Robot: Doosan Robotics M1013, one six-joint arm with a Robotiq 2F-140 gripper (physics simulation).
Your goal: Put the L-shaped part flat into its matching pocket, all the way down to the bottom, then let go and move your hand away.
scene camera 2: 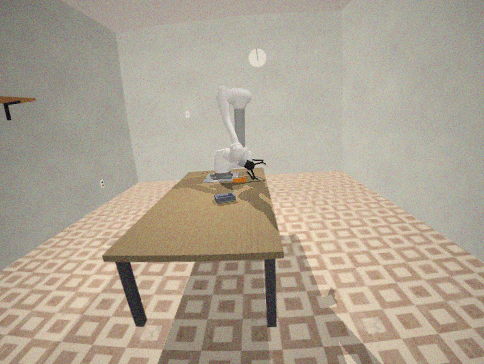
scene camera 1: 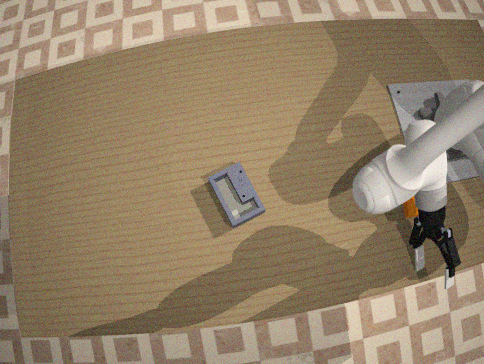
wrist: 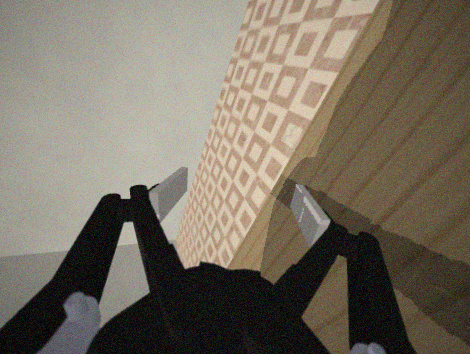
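Where they show: gripper, fingertip midpoint: (scene camera 2: 265,173) (scene camera 1: 434,277) (wrist: 239,187); arm's base at its link origin: (scene camera 2: 223,176).
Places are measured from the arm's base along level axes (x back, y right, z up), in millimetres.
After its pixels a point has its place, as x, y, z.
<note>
The orange L-shaped part (scene camera 1: 410,208) {-221, -203, 25} (scene camera 2: 239,180) {-228, -169, 13} lies on the table near the robot's base; in scene camera 1 the arm and gripper hide much of it. It does not show in the wrist view. The blue-grey block with the L-shaped pocket (scene camera 1: 260,209) {-628, -123, 32} (scene camera 2: 225,198) {-724, -80, 24} stands near the middle of the table, and its pocket is empty. My gripper (scene camera 1: 434,274) {-203, -409, 56} (scene camera 2: 263,170) {-203, -409, 56} (wrist: 239,187) {-203, -409, 56} is open and empty, tilted and above the table close to its side edge. In scene camera 1 its fingertips lie below and right of the part, well apart from the block.
A grey base plate (scene camera 1: 398,100) {-146, 128, 0} carries the robot's base on the wooden table (scene camera 1: 125,150) {-961, 115, -5} (scene camera 2: 200,230) {-1142, 28, -4}. The table's edge runs close by the fingers, with tiled floor (wrist: 255,150) beyond it. A pale wall (wrist: 100,100) shows in the wrist view.
</note>
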